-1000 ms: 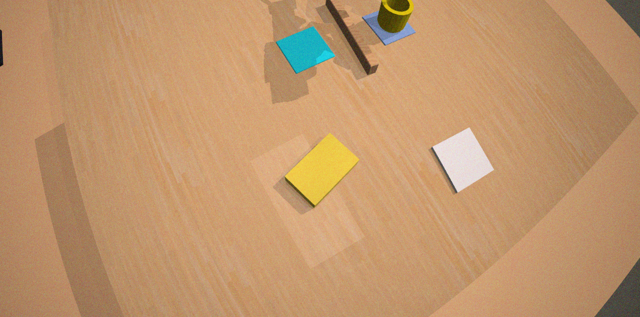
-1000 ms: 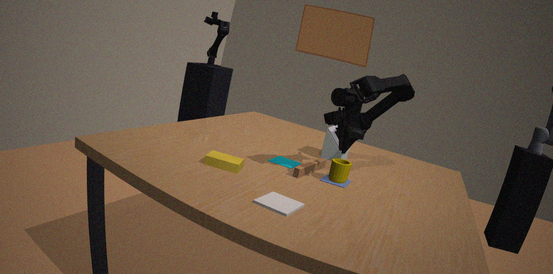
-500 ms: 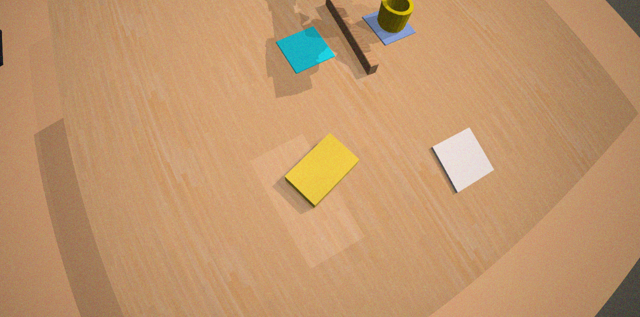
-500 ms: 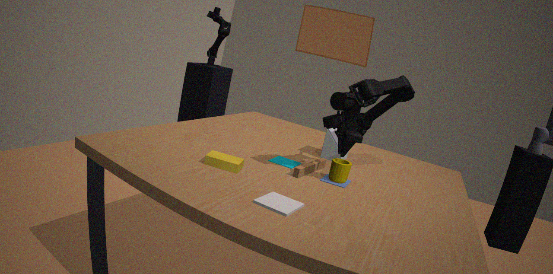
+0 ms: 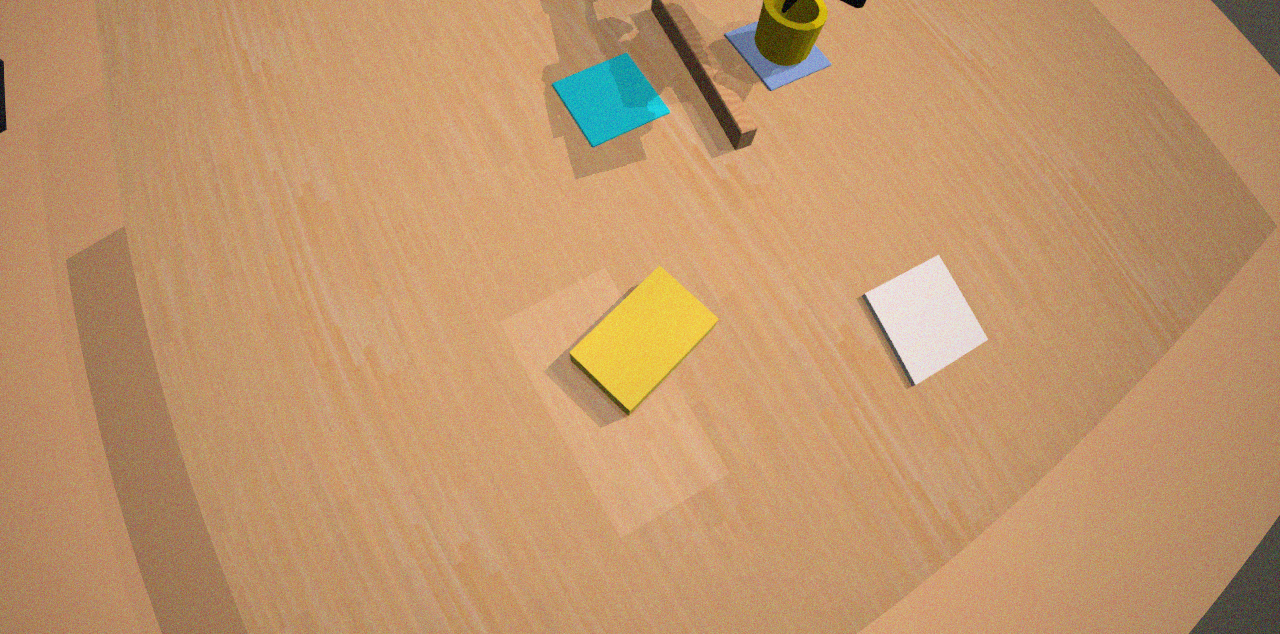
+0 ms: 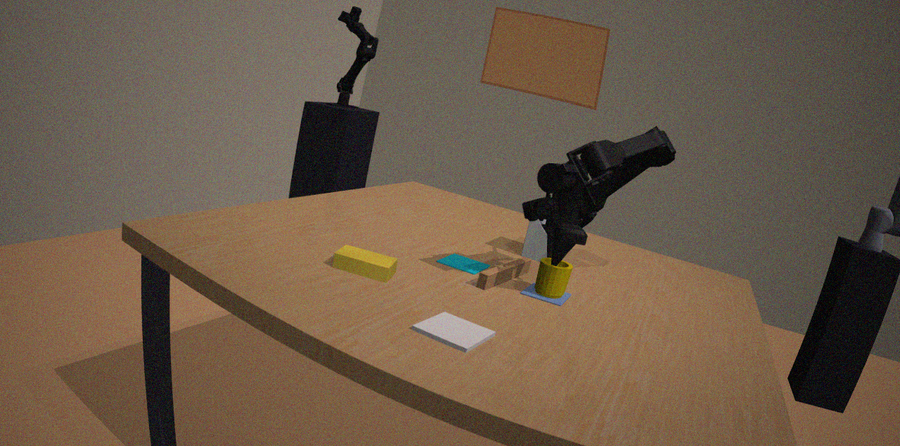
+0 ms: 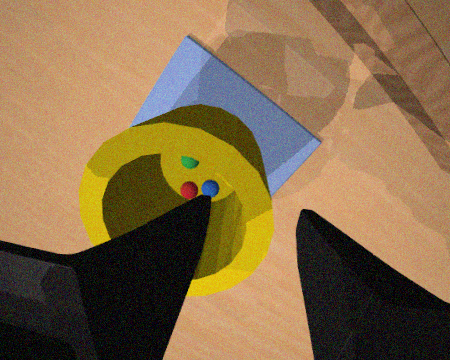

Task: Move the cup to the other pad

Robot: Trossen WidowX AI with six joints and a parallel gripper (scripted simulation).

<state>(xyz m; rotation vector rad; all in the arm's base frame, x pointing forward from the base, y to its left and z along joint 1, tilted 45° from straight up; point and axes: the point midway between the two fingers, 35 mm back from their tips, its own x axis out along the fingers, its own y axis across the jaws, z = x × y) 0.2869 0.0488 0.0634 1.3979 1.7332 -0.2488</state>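
Now: gripper tip 30 mm above the yellow cup, 20 mm to the right of it and 20 mm short of it. Also, from my gripper tip: periwinkle pad: 70 mm below, 20 mm ahead, 10 mm to the left; wooden bar: 90 mm to the right, 50 mm below, 10 mm ahead; white slab: 360 mm ahead, 60 mm below, 50 mm to the right.
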